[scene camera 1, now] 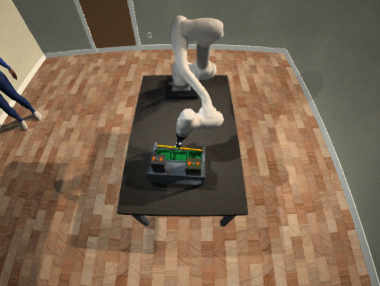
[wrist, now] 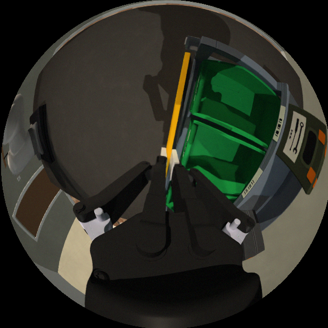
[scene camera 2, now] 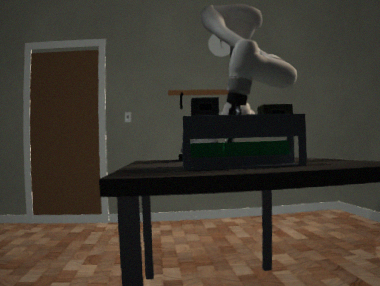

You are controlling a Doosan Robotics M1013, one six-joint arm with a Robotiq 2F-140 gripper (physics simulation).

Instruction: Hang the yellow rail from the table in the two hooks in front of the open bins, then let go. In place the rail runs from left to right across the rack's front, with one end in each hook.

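Seen in the pictures: gripper, between the fingertips: [scene camera 1: 176, 147]; arm's base, origin of its link: [scene camera 1: 181, 84].
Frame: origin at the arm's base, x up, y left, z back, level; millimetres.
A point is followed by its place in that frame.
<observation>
The yellow rail [scene camera 1: 191, 148] {z -704, x -17, y 124 mm} [wrist: 178, 102] runs left to right along the front of the grey rack [scene camera 1: 175, 170] {z -919, x 61, y 25 mm} [scene camera 2: 245, 126] {z -981, x 85, y 30 mm}, beside the green open bins [scene camera 1: 177, 156] {z -761, x -32, y 21 mm} [scene camera 2: 240, 148] {z -900, x 19, y 29 mm} [wrist: 225, 95]. My gripper [scene camera 1: 178, 145] {z -702, x -4, y 13 mm} [wrist: 167, 155] is shut on the rail near its middle, with its pale fingertips on either side. In the wrist view the rail's far end is close to the hook [wrist: 190, 43] at the rack's corner; whether it sits in the hook I cannot tell. The other end is hidden behind my fingers. In scene camera 2 the rack hides the rail.
Two dark boxes with orange marks [scene camera 1: 158, 163] {z -931, x 180, y -73 mm} [scene camera 1: 193, 165] {z -922, x 157, y 145 mm} stand on the rack's top, behind the bins; one box [wrist: 300, 145] shows at the right of the wrist view. The rack stands on the dark table [scene camera 1: 225, 195] {z -1047, x -41, y 376 mm} [scene camera 2: 150, 176] {z -1173, x -41, y -245 mm}, and the arm's base is at the table's far end.
</observation>
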